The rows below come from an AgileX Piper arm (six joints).
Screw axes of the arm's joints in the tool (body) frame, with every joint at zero. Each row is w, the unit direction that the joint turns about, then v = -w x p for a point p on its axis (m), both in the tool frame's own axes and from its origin. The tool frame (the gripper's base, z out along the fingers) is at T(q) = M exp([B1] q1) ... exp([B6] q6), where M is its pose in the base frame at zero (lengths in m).
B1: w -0.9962 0 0.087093 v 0 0.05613 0
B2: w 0 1 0 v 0.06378 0 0.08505
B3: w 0 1 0 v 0.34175 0 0.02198
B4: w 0 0 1 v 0 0 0
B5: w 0 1 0 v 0.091 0 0
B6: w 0 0 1 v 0 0 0
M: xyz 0.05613 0 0.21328 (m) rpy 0 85.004 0 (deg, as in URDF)
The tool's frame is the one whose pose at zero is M.
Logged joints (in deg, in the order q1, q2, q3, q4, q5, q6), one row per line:
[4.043 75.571 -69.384 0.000 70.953 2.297]
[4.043 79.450 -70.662 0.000 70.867 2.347]
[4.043 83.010 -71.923 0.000 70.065 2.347]
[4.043 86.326 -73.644 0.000 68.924 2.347]
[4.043 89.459 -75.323 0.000 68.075 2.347]
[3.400 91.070 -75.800 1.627 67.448 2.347]
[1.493 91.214 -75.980 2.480 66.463 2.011]
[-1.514 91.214 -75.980 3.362 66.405 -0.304]
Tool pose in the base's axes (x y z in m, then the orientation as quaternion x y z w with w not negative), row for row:
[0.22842 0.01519 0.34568 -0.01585 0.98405 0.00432 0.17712]
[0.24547 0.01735 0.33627 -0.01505 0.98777 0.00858 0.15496]
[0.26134 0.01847 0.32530 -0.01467 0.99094 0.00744 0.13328]
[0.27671 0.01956 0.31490 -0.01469 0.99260 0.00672 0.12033]
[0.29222 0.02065 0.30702 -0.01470 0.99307 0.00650 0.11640]
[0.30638 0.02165 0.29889 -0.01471 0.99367 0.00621 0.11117]
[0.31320 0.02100 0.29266 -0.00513 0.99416 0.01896 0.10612]
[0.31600 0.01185 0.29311 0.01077 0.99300 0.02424 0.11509]
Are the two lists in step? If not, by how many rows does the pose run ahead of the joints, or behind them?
The pose runs 1 row behind the joints: the pose in row i belongs to the joints in row i - 1.
